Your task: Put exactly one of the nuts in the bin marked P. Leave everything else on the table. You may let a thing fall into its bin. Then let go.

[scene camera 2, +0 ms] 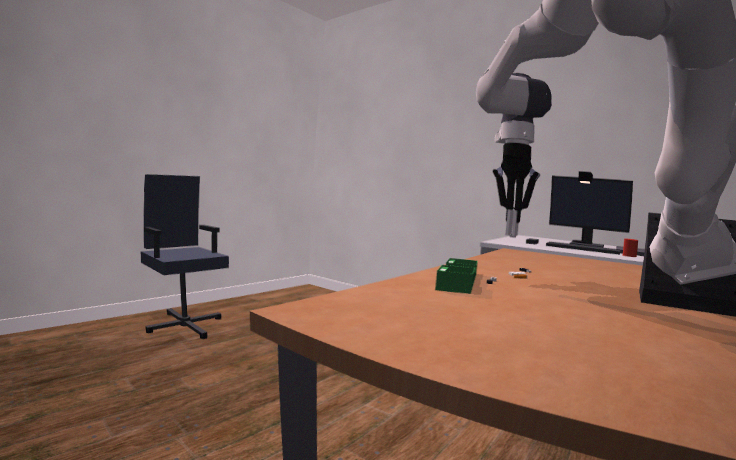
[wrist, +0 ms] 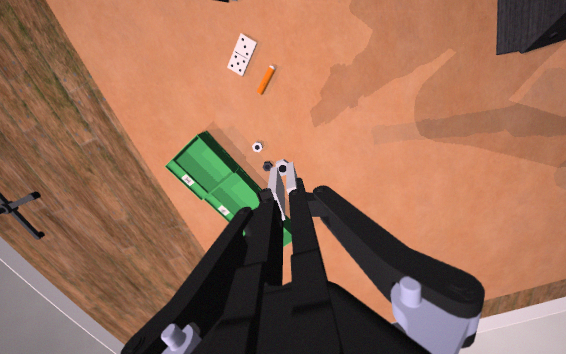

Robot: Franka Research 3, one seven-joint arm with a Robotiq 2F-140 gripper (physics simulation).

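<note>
My gripper points down high above the table and is shut on a silver nut with a dark hole, at its fingertips. A green bin block has compartments side by side; the fingers cover part of it in the wrist view. One label looks like an H; another label is too small to read, so I cannot tell which bin is P. A silver nut and a dark nut lie on the table beside the bins.
A white domino and an orange stick lie on the table. A black object lies behind them. A monitor and a red cup stand on a white desk behind.
</note>
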